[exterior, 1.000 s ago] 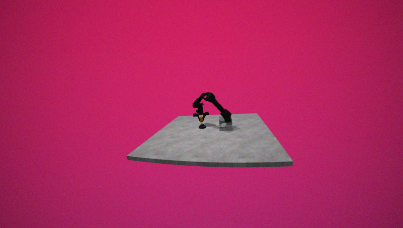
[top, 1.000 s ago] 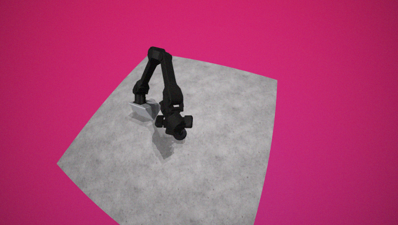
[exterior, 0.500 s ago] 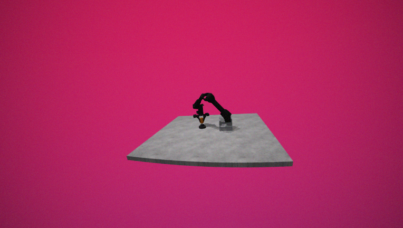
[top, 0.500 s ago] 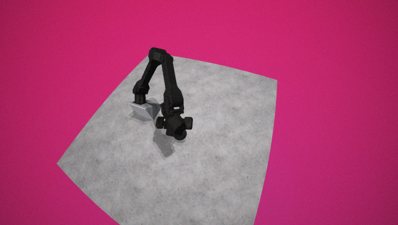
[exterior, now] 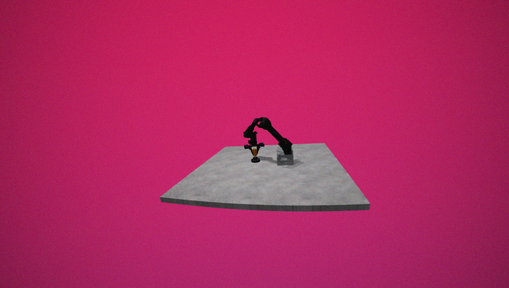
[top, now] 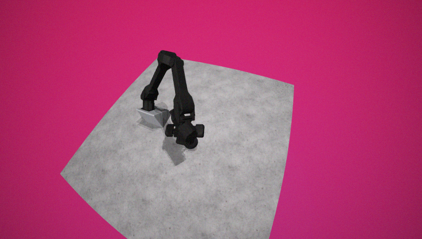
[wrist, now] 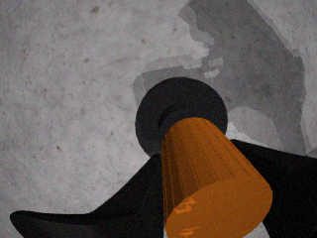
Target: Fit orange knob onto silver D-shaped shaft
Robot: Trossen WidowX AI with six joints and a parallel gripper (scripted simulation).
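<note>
Now: the orange knob 30 mm above my gripper tip. Also, from my gripper tip: round dark pedestal: 40 mm below.
</note>
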